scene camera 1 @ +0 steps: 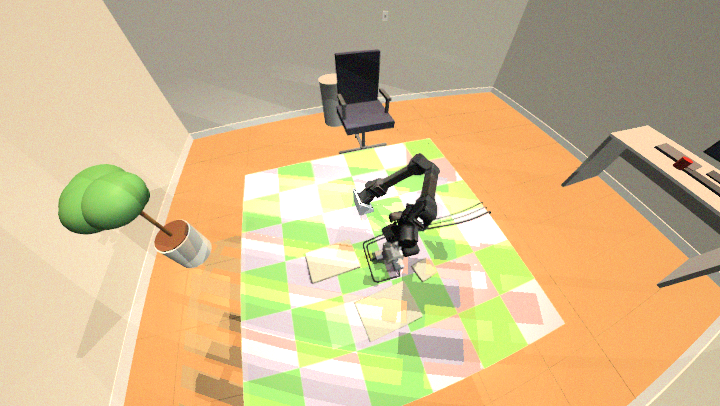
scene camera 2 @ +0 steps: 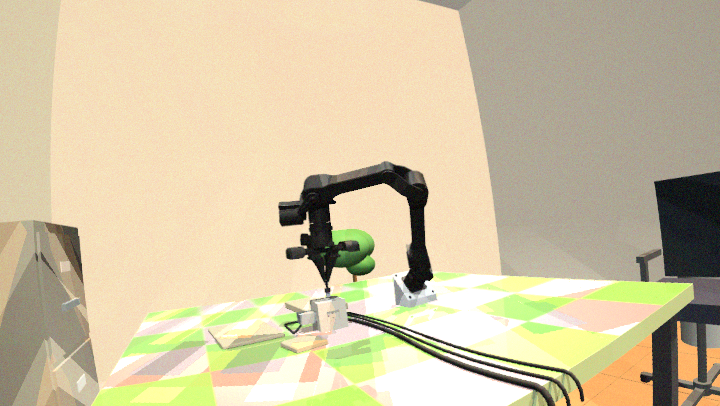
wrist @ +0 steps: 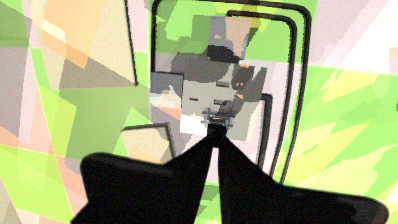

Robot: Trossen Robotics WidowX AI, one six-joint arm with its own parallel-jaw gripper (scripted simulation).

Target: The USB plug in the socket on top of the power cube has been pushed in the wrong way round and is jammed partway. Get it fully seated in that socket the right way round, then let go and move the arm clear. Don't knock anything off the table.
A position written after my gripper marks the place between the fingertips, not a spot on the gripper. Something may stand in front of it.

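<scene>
There is a white power cube (wrist: 222,86) that I can see, and along with it I see my own gripper (scene camera 2: 326,282). The wrist view gives me my gripper too (wrist: 216,141).
</scene>
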